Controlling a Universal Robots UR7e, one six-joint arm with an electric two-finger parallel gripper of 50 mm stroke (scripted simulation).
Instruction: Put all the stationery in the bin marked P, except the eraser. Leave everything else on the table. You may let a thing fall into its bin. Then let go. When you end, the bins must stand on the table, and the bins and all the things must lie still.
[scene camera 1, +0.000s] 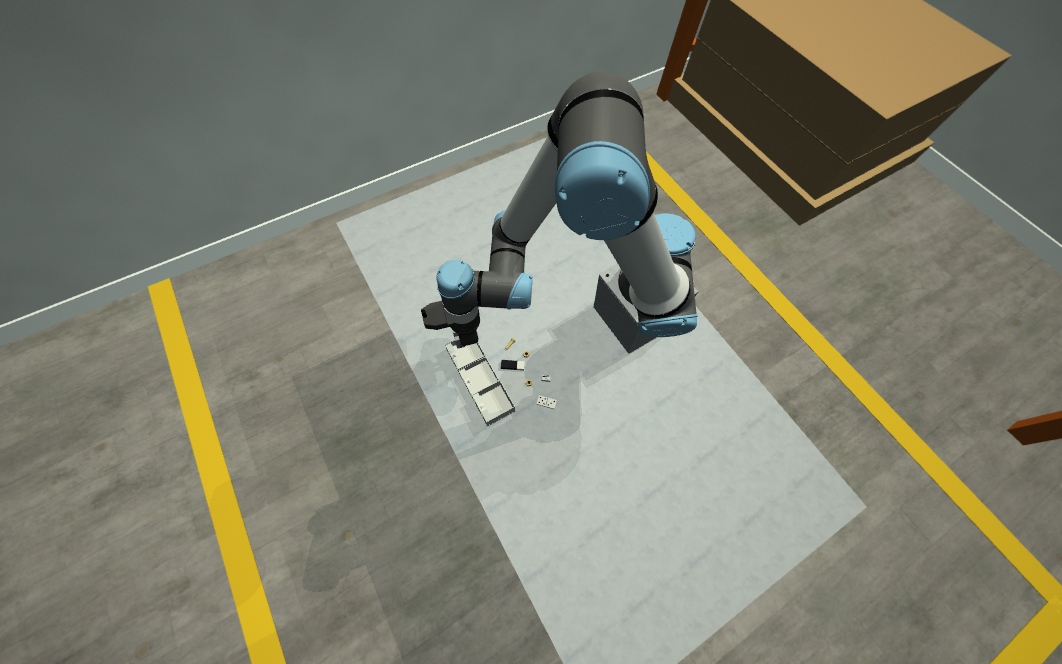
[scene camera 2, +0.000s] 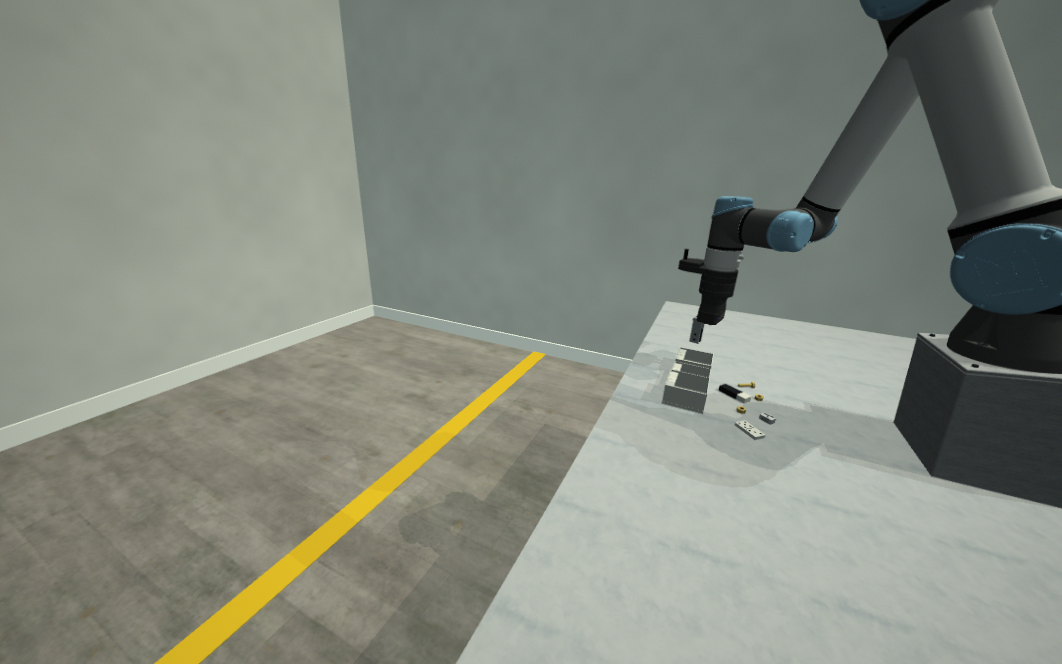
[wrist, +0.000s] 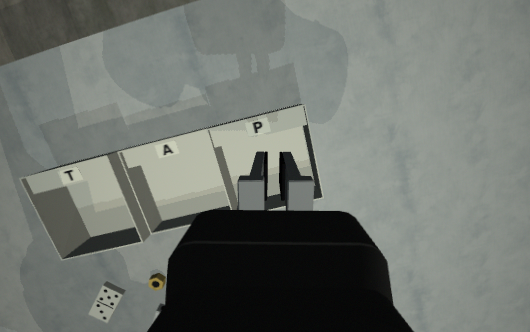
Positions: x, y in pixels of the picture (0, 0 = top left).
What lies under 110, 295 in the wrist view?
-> A white domino.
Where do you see the gripper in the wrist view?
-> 273, 166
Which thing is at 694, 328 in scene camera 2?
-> The gripper.
